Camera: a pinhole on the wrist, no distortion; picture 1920 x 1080 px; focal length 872.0 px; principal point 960.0 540.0 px. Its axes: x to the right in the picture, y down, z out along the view. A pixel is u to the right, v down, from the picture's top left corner.
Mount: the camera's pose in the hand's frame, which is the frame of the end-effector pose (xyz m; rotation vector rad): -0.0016 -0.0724 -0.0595 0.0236 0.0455 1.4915
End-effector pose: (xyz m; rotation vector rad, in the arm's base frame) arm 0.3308 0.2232 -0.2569 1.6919 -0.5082 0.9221
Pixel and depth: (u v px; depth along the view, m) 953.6 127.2 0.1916
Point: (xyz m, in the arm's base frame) 0.4880 0.1392 -0.2420
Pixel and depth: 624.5 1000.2 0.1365
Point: 0.3989 0.1761 -0.3931
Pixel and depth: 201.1 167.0 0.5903
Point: 1.0776 -0.0554 -0.4913
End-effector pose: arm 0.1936 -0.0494 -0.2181 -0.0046 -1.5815 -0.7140
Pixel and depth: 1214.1 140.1 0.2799
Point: -0.0207 -0.0126 -0.0793
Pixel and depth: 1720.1 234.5 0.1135
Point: 0.1499 -0.0281 -0.1600
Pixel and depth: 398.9 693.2 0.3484
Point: -0.1777 -0.1242 -0.3907
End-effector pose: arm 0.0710 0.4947 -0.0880 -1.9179 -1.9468 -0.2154
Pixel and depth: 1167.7 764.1 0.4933
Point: 0.0543 0.5745 -0.5322
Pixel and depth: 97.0 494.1 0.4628
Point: -0.5162 0.6318 -0.3701
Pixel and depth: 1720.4 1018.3 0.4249
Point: 0.3200 0.4790 -0.5477
